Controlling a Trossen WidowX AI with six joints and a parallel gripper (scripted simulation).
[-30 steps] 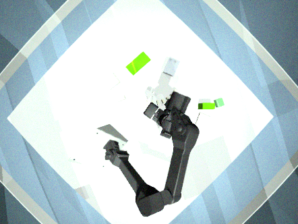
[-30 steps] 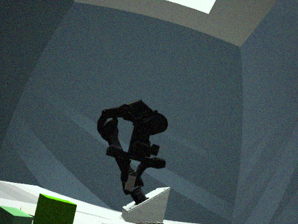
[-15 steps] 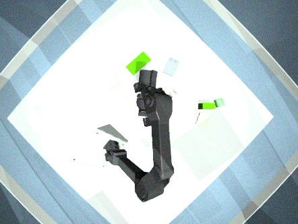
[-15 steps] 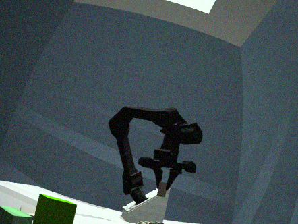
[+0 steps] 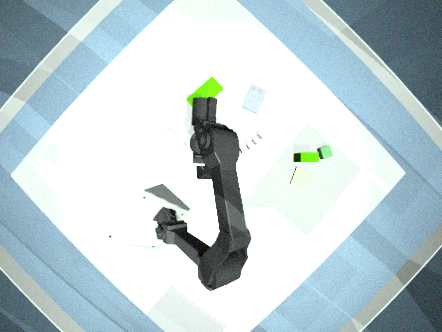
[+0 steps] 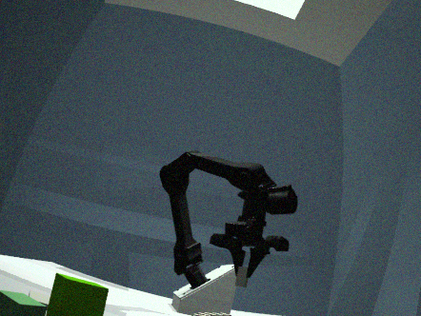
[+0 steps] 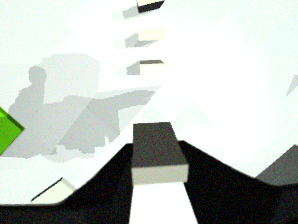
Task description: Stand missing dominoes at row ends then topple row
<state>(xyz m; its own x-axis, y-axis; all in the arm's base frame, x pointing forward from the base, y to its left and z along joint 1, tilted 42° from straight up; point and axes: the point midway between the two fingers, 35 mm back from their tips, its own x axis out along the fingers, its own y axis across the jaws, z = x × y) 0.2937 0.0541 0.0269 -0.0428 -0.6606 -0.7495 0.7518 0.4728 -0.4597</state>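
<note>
The flat bright green block is 180 mm ahead of my gripper tip, 170 mm to the left of it and 140 mm below it. The rest, counted from my gripper tip: grey block 290 mm ahead, 140 mm below; pale green cube 380 mm to the right, 300 mm ahead, 130 mm below.
</note>
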